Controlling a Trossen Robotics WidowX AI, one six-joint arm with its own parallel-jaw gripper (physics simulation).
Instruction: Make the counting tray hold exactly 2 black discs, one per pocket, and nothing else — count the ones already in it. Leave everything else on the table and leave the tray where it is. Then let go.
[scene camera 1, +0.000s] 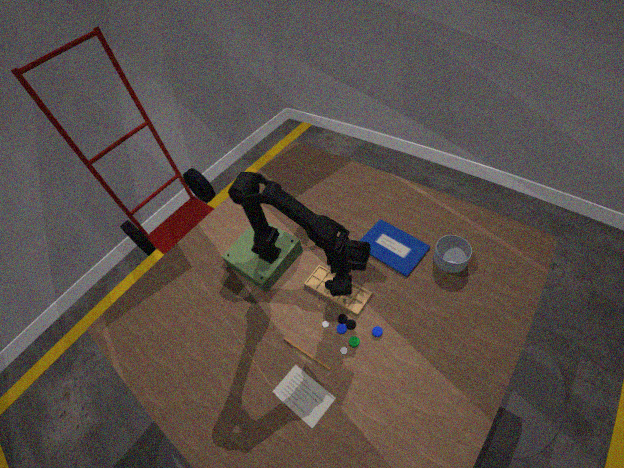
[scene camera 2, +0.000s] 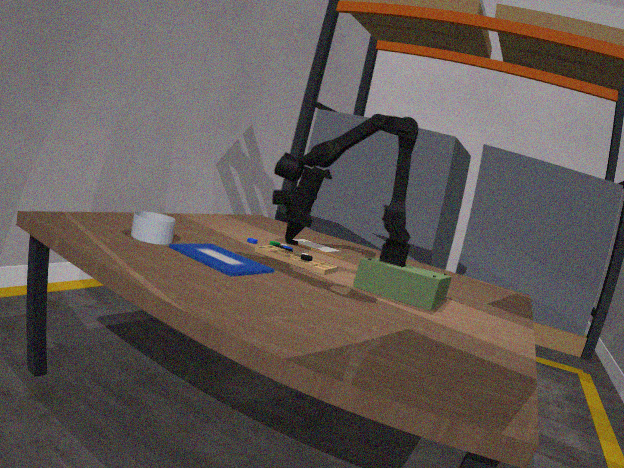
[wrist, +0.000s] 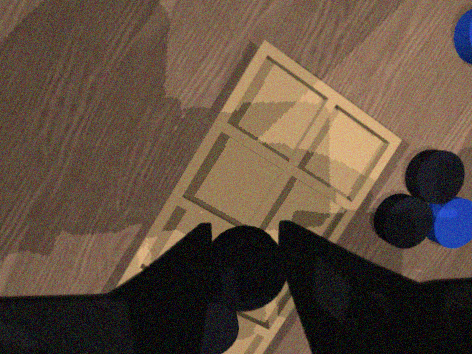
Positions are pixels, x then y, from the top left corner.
Scene:
my gripper: scene camera 1 347, 283; scene camera 2; wrist
wooden counting tray: scene camera 1 355, 302; scene camera 2; wrist
same spot on my gripper: (wrist: 338, 294) = (scene camera 2: 288, 222)
same spot on wooden counting tray: (scene camera 2: 272, 251) = (wrist: 241, 143)

